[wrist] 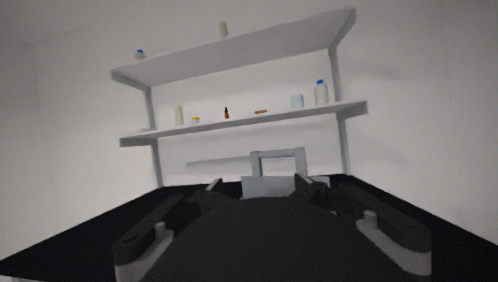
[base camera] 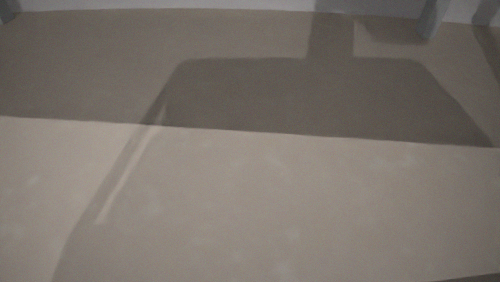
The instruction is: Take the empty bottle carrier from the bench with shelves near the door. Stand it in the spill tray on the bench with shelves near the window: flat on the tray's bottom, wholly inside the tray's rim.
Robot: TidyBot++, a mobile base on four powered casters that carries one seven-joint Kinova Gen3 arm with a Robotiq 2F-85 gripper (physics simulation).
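Frame: origin at the arm's base, x ahead, y left, z up, level; centimetres.
Seen in the pictures: gripper, between the fingertips: [wrist: 258, 183].
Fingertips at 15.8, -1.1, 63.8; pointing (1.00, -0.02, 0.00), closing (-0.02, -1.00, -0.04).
Offsets run from my fingertips to a thing's top centre, as dx, dy, dz. "*": to the spot under its first point. Level surfaces: height alone.
The grey bottle carrier {+28.6, -7.2, +0.8} [wrist: 268, 187] stands on the black bench top {dz -27.2} [wrist: 65, 236] in the wrist view, its rectangular handle upright. It is beyond my gripper and appears between the fingertips, slightly right of the middle. Its lower part is hidden behind the gripper. My gripper [wrist: 258, 183] is open, with the fingers wide apart and nothing between them. The carrier does not show in the base camera view. The spill tray does not show in either view.
Above the bench, a lower shelf {dz +16.6} [wrist: 240, 121] and an upper shelf [wrist: 240, 50] hold bottles and small containers. A white bottle with a blue cap {* +64.5, -44.7, +26.8} [wrist: 321, 94] stands at the lower shelf's right. In the base view, a bench leg {* +70.3, -56.1, -98.0} [base camera: 429, 20] stands at the top right; shadows cross the floor.
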